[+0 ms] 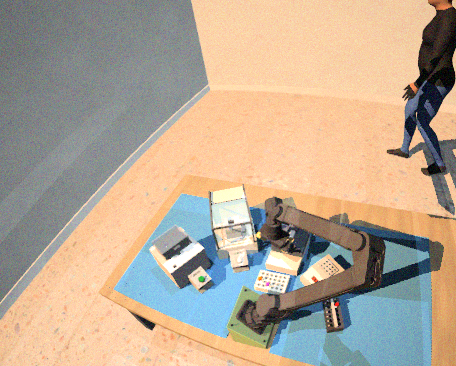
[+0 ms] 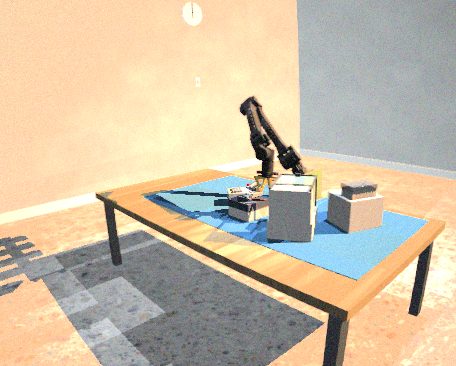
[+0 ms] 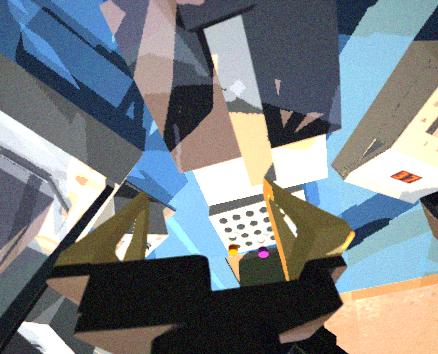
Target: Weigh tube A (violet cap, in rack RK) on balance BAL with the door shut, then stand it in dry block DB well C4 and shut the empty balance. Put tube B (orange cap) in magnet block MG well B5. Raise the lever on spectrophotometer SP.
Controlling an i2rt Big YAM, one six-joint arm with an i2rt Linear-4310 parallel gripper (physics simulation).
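My gripper (image 1: 276,239) (image 2: 265,189) (image 3: 205,190) is open and empty, pointing down above the instrument that looks like spectrophotometer SP (image 1: 282,262) (image 2: 247,213) (image 3: 305,167); its lever cannot be made out. White rack RK (image 1: 271,281) (image 3: 216,220) stands in front of it. Tube A's violet cap (image 1: 268,284) (image 3: 263,253) and tube B's orange cap (image 1: 260,278) (image 3: 233,250) show at the rack's near edge. Balance BAL (image 1: 227,195) (image 2: 291,212) (image 3: 100,145) stands left of the gripper; its door state is unclear. Dry block DB (image 1: 322,271) (image 3: 372,170), with a red display, and dark magnet block MG (image 1: 334,321) are to the right.
A boxy instrument (image 1: 172,265) (image 2: 355,215) with a dark-topped lid stands left of the balance, beside a small box with a green button (image 1: 201,280). The arm's green base (image 1: 245,325) is at the table's front edge. A person (image 1: 435,60) is beyond the table.
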